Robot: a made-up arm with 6 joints. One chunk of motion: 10 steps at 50 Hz.
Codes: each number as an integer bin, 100 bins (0 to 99) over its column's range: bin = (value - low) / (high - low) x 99, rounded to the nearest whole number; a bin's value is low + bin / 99 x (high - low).
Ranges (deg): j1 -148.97..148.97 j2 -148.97..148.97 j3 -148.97..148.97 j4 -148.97..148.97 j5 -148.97..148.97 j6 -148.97..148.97
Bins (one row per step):
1: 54 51 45 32 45 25
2: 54 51 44 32 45 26
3: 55 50 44 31 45 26
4: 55 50 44 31 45 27
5: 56 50 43 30 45 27
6: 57 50 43 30 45 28
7: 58 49 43 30 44 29
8: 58 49 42 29 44 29
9: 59 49 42 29 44 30
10: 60 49 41 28 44 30
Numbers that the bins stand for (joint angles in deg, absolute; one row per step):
1: 13.54 4.51 -13.54 -52.67 -13.54 -73.73
2: 13.54 4.51 -16.55 -52.67 -13.54 -70.72
3: 16.55 1.50 -16.55 -55.68 -13.54 -70.72
4: 16.55 1.50 -16.55 -55.68 -13.54 -67.71
5: 19.56 1.50 -19.56 -58.69 -13.54 -67.71
6: 22.57 1.50 -19.56 -58.69 -13.54 -64.70
7: 25.58 -1.50 -19.56 -58.69 -16.55 -61.69
8: 25.58 -1.50 -22.57 -61.69 -16.55 -61.69
9: 28.59 -1.50 -22.57 -61.69 -16.55 -58.69
10: 31.60 -1.50 -25.58 -64.70 -16.55 -58.69

